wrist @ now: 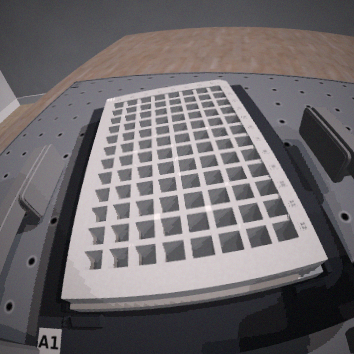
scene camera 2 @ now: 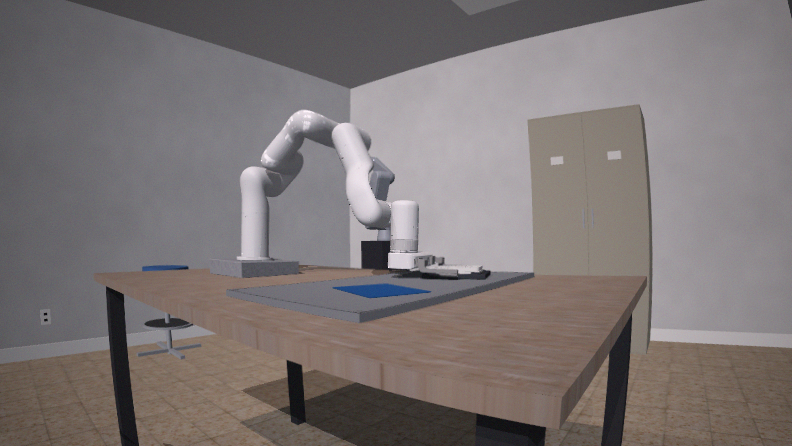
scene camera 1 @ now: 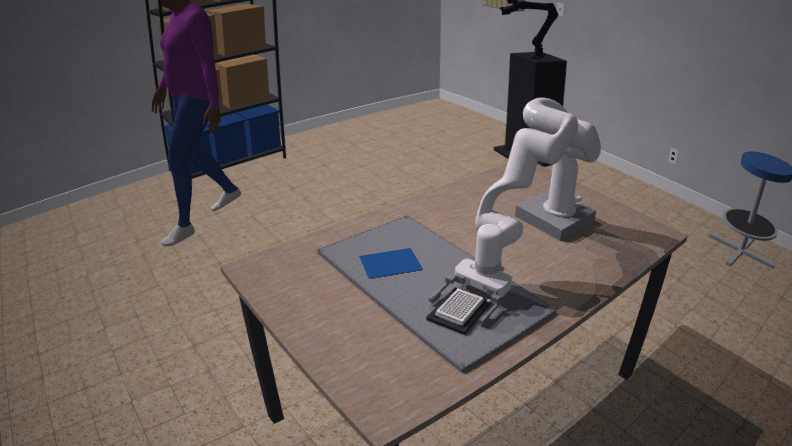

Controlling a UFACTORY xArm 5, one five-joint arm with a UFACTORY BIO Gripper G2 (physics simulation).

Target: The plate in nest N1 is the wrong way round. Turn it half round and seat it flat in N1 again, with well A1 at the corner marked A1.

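Note:
The white plate point(scene camera 1: 461, 305) point(scene camera 2: 465, 268) point(wrist: 175, 165) lies in the black nest point(scene camera 1: 450, 325) point(scene camera 2: 484, 274) point(wrist: 150, 332). Whether it is fully seated I cannot tell. In the wrist view its column numbers run along the right edge, with 12 at the near end. The nest's A1 label point(wrist: 49, 342) is at the near left corner, beside the column 12 end. My gripper point(scene camera 1: 460, 310) point(wrist: 184, 164) is open and empty. Its fingers stand low, one on each side of the plate's long sides, with a gap at each.
The nest stands on a grey perforated board point(scene camera 1: 399, 232) point(scene camera 2: 277, 296) point(wrist: 30, 150) on the wooden table point(scene camera 1: 310, 310) point(scene camera 2: 498, 326). A flat blue rectangle point(scene camera 1: 390, 263) point(scene camera 2: 382, 290) lies on the board, apart from the nest. A person point(scene camera 1: 188, 83) is on the floor beyond the table.

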